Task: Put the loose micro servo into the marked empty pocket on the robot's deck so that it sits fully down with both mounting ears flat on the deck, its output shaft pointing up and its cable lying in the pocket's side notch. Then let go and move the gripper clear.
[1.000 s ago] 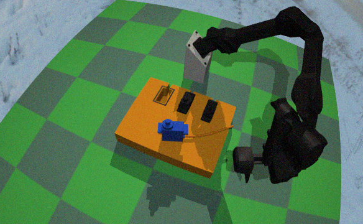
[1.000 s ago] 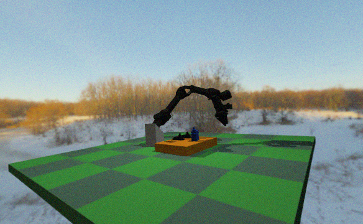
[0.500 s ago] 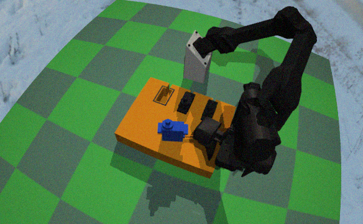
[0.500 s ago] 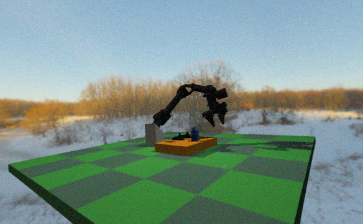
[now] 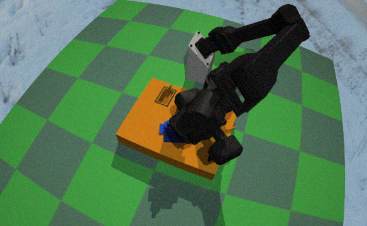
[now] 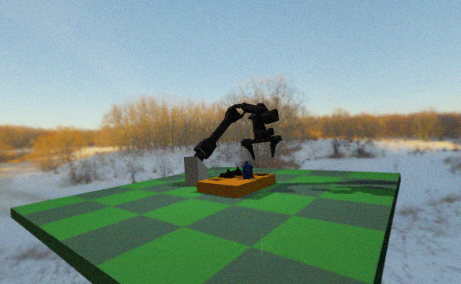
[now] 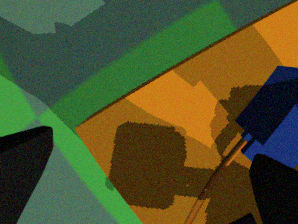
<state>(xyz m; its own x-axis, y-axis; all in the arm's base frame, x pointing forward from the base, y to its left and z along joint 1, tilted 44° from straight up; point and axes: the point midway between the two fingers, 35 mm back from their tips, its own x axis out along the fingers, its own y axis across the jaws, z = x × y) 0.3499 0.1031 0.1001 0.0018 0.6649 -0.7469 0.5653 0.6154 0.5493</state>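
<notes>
My gripper tip is 11 cm above the orange deck, 9 cm to the left of it and 5 cm past it.
</notes>
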